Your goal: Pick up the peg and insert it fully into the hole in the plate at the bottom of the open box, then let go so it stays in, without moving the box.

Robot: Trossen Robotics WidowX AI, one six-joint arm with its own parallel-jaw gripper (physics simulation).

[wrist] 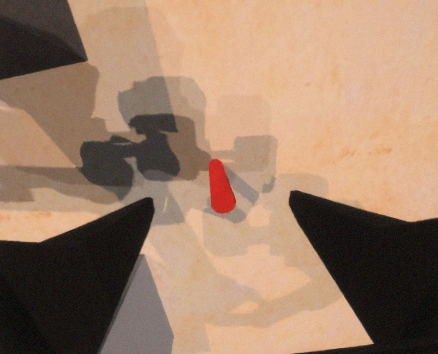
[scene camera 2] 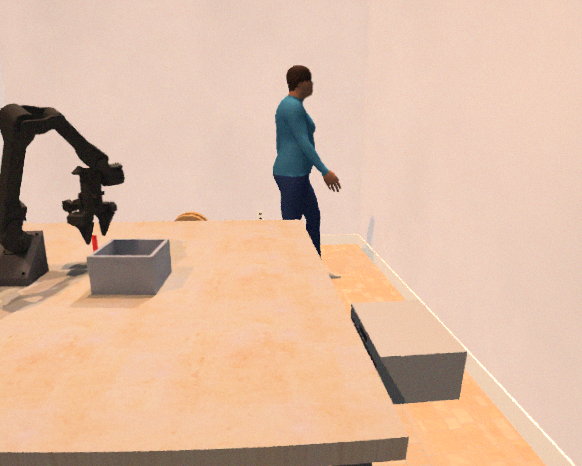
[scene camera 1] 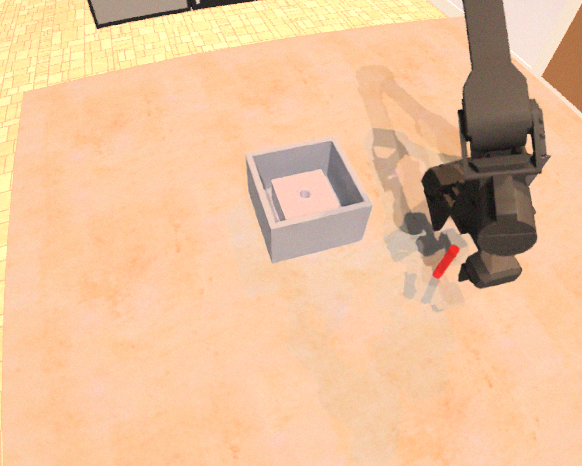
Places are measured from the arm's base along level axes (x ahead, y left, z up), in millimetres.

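Pixels of known places: gripper, fingertip midpoint: [wrist: 222, 200] [scene camera 2: 96, 240] [scene camera 1: 448, 254]; arm's base at its link origin: [scene camera 2: 18, 244].
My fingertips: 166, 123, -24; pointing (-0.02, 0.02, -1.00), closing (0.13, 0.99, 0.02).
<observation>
For each thing: its top centre in the pictures, then the offset to it from my fingertips, as dx, dy, dz. "spot": a spot on its surface instead. Level surfaces: height alone.
- red peg at its top centre: [wrist: 223, 202] [scene camera 1: 454, 248] [scene camera 2: 94, 235] -6, +0, +14
- grey open box at its top centre: [scene camera 1: 306, 177] [scene camera 2: 130, 247] +164, -183, +31
- round hole at a spot on its surface: [scene camera 1: 304, 194] spot: +161, -192, -21
- table at its surface level: dz -66
The red peg [scene camera 1: 446, 262] [scene camera 2: 94, 244] [wrist: 221, 187] stands upright on the table, apart from the box. My gripper [scene camera 1: 449, 253] [scene camera 2: 97, 239] [wrist: 222, 200] is open and empty, pointing down over the peg. In the wrist view the peg shows between the two spread fingertips, touching neither. In scene camera 2 the fingertips are around the height of the peg's top. The grey open box [scene camera 1: 320, 235] [scene camera 2: 122, 275] [wrist: 150, 310] stands beside the gripper. Its pale pink plate [scene camera 1: 290, 190] has a round hole [scene camera 1: 304, 194], which shows empty. The plate is hidden in scene camera 2.
The table [scene camera 1: 150, 325] [scene camera 2: 225, 360] carries the box, peg and arm base [scene camera 2: 30, 262]. The box walls rise around the plate. Arm shadows fall around the peg. A person [scene camera 2: 295, 140] is beyond the table, and a grey block [scene camera 2: 425, 370] lies past its right edge.
</observation>
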